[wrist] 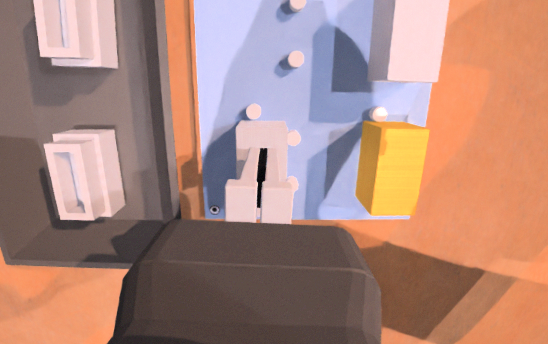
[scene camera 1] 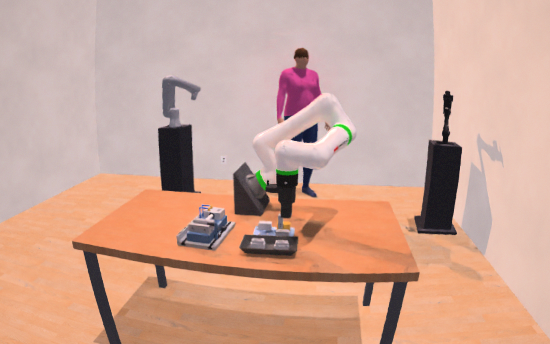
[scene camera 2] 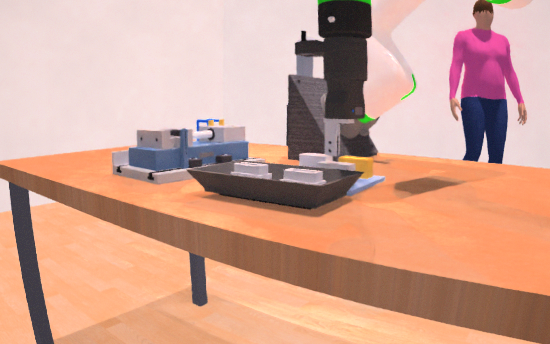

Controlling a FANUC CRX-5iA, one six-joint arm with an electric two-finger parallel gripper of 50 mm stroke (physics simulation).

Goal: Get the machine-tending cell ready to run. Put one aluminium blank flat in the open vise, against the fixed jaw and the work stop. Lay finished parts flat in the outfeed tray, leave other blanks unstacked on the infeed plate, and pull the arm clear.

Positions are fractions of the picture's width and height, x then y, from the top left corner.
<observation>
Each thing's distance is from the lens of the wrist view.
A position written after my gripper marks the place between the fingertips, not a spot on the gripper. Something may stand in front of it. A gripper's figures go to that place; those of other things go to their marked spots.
my gripper (wrist: 0.48, 0.48): 0.16 m
yellow block (wrist: 0.72, 0.45): 0.19 m
</observation>
